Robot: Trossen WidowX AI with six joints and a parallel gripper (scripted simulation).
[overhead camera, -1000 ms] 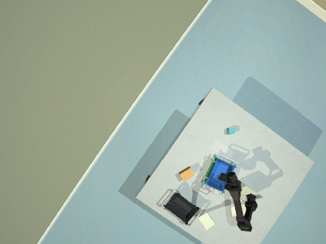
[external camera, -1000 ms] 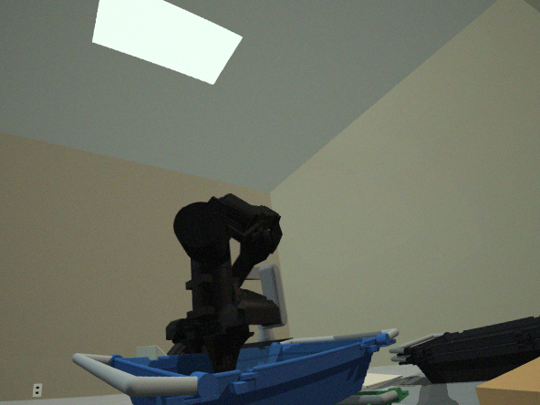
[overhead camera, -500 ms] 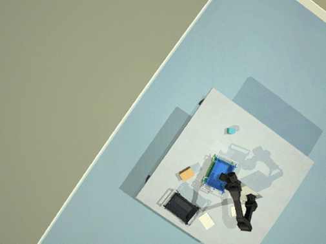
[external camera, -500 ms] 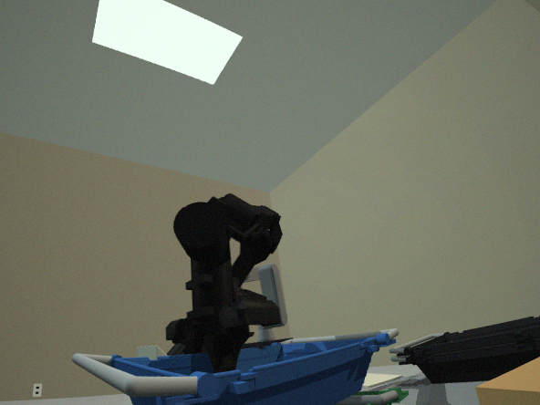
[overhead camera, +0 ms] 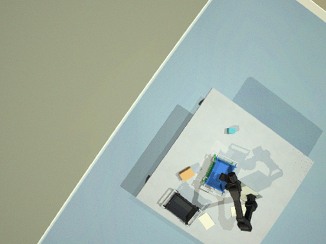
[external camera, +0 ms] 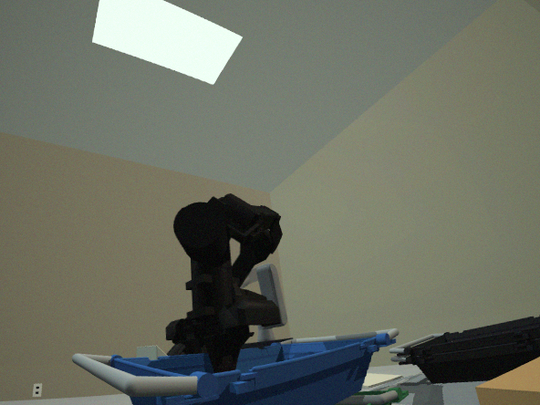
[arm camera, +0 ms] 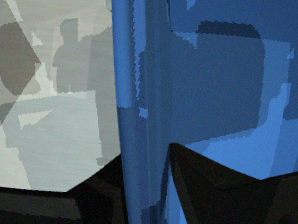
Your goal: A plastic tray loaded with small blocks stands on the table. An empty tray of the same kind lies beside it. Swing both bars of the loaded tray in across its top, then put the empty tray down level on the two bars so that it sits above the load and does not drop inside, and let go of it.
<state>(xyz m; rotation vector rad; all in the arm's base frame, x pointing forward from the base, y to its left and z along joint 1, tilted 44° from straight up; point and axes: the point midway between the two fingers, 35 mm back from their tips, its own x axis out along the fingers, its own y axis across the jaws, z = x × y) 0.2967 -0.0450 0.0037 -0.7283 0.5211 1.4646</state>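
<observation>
Now: gripper tip 70 mm short of the blue tray, 10 mm to the right of it and 30 mm below it. From my gripper tip the other things lie so: orange block (300 mm ahead, 170 mm to the left, 50 mm below); cyan block (150 mm ahead, 400 mm to the right, 60 mm below).
</observation>
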